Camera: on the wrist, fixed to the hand. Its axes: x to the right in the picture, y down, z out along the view.
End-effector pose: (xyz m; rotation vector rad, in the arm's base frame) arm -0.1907 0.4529 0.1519 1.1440 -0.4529 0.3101
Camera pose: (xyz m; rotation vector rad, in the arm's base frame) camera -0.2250 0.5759 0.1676 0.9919 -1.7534 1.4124
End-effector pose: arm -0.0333 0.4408 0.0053 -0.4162 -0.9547 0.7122
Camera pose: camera 0.0175 0.4774 -0.1071 -0.6405 -0.8725 2.3803
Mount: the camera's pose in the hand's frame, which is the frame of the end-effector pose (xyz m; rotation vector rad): -0.0211 0.0759 -0.1017 0.3232 -0.5277 1.4877
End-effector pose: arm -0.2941 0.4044 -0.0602 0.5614 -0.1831 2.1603
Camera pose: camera -0.3764 0.3759 -0.1548 -0.9837 0.4679 -2.2245
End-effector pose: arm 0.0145 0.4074 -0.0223 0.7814 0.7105 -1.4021
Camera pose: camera 0.0915 0.5037 -0.0590 0.8178 -0.5264 -0.2631
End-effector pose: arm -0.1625 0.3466 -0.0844 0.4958 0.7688 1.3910
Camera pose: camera -0.2887 0.3237 -0.0940 1.8389 0.0598 2.2857
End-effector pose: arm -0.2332 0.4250 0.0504 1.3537 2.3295 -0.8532
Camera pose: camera -0.1543 0.5036 0.1148 2.0500 0.4204 -0.8265
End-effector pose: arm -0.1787 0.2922 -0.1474 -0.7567 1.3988 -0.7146
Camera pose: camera -0.2816 0.3492 -0.1994 0.4171 0.9470 0.4234
